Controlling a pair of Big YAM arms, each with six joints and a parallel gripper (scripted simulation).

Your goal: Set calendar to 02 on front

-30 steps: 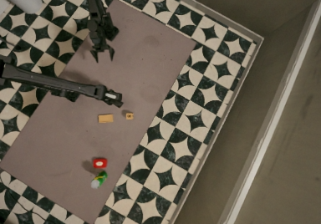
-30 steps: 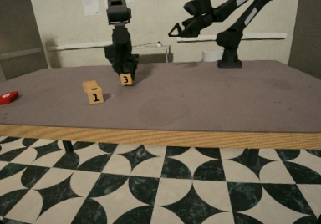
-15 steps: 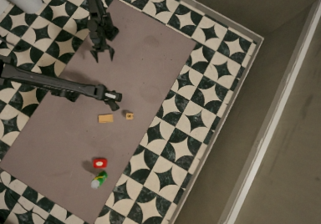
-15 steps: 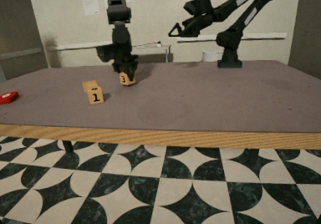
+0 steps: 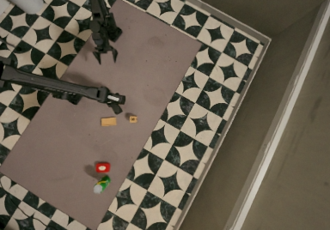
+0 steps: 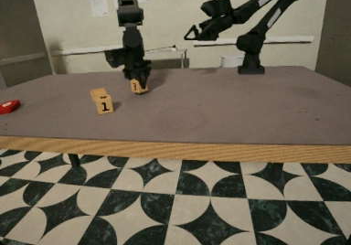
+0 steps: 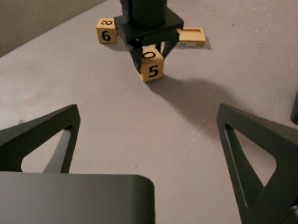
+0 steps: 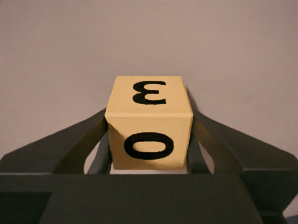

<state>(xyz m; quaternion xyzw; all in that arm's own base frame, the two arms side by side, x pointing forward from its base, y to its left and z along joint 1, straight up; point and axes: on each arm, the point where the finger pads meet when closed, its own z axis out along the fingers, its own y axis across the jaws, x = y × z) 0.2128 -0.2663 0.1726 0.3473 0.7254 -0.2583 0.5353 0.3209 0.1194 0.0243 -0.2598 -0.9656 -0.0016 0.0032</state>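
Now: the wooden tray 17 cm to the right of my right hand, 3 cm below it and 1 cm ahead of it. Also, from my right hand: cube: right at my right hand; red block: 46 cm to the right, 13 cm ahead, 2 cm below; white bottle: 55 cm to the right, 20 cm ahead, 3 cm above.
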